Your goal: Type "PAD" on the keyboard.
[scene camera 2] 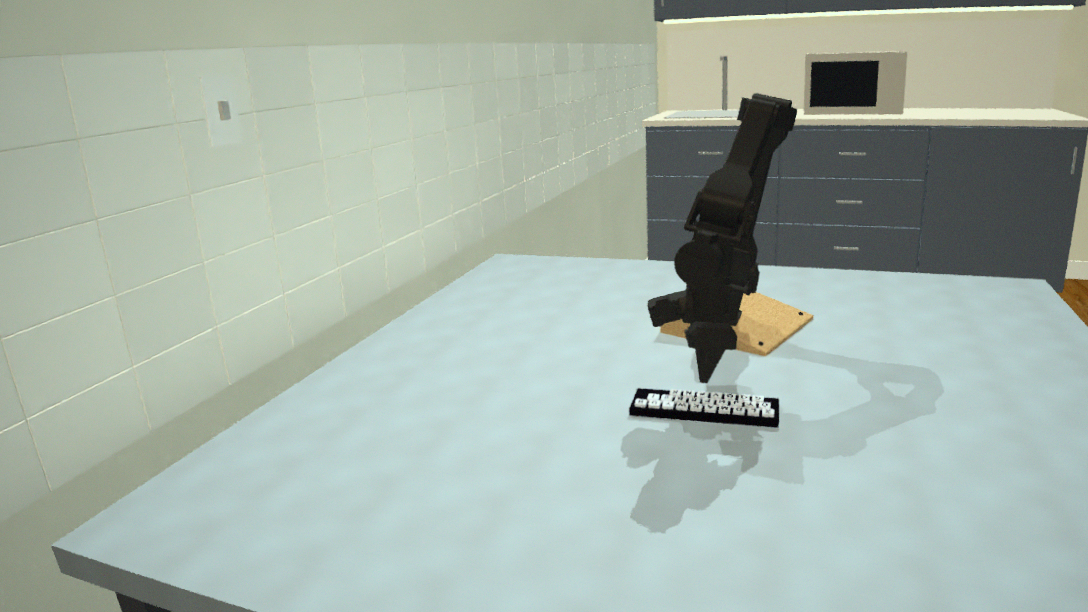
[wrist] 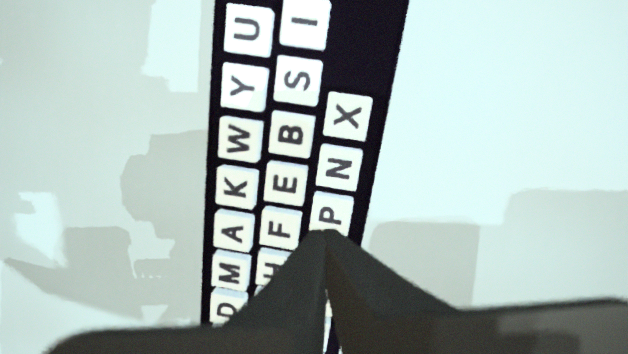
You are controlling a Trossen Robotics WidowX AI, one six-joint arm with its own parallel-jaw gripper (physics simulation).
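Places are measured from the arm's base along level axes (x ahead, y left, z up), in millimetres.
Where they show: gripper, fingertip midpoint: (scene camera 2: pixel 703 382) (wrist: pixel 322 241).
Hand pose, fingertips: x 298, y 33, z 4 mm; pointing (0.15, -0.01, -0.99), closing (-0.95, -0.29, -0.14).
After its pixels a point has its place.
A small black keyboard (scene camera 2: pixel 703 419) @[x 350, y 46, z -28 mm] (wrist: pixel 367 47) @[x 302, y -32, z -21 mm] with white letter keys lies flat on the table. In the wrist view the P key (wrist: pixel 332 211) @[x 297, y 30, z -16 mm] is at the closed fingertips, which cover its lower edge. The A key (wrist: pixel 233 231) @[x 334, y 51, z -16 mm] is in the left column, left of the F key (wrist: pixel 280 228) @[x 315, y 43, z -16 mm]. The D key (wrist: pixel 227 306) @[x 329, y 88, z -16 mm] is at the bottom left, partly hidden by a finger. My gripper (scene camera 2: pixel 706 380) @[x 298, y 33, z 4 mm] (wrist: pixel 322 241) @[x 298, y 33, z 4 mm] is shut and empty, pointing down at the keyboard's far row in the scene view. Whether the tips touch the P key I cannot tell. Keys under the fingers are hidden.
A wooden board (scene camera 2: pixel 777 323) @[x -31, y 97, z -19 mm] with dark dots lies behind the arm on the light blue table (scene camera 2: pixel 456 426) @[x 469, y -282, z -33 mm]. A tiled wall (scene camera 2: pixel 152 228) runs along the left. A counter with a microwave (scene camera 2: pixel 891 83) stands at the back. The arm's shadows fall around the keyboard.
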